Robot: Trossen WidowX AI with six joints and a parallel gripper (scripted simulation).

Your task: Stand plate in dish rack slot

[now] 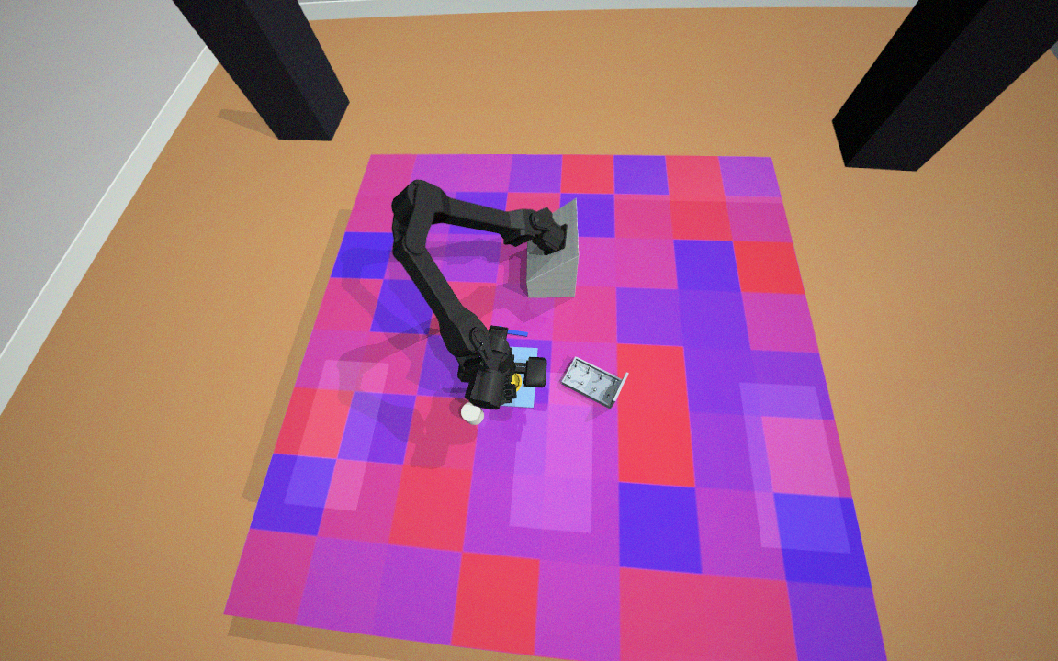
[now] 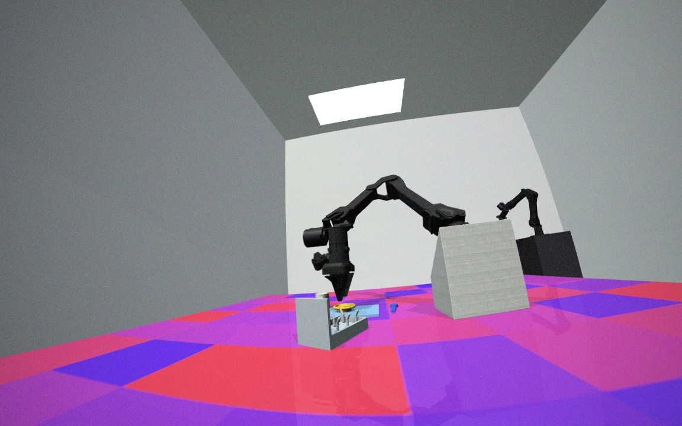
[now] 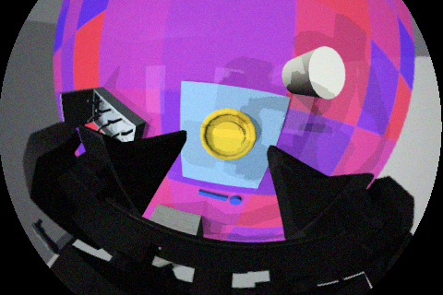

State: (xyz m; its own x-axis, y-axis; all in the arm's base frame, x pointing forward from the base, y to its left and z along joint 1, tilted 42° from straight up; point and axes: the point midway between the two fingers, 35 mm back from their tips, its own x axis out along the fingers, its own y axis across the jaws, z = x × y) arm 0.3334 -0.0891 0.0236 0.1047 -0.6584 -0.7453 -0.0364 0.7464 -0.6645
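My gripper tip is now 2 cm above the yellow plate. From my gripper tip the other things lie so: white cup 8 cm ahead, 7 cm to the right, 1 cm below; light blue mat 2 cm behind, 4 cm below; blue spoon 14 cm behind, 2 cm to the right, 4 cm below.
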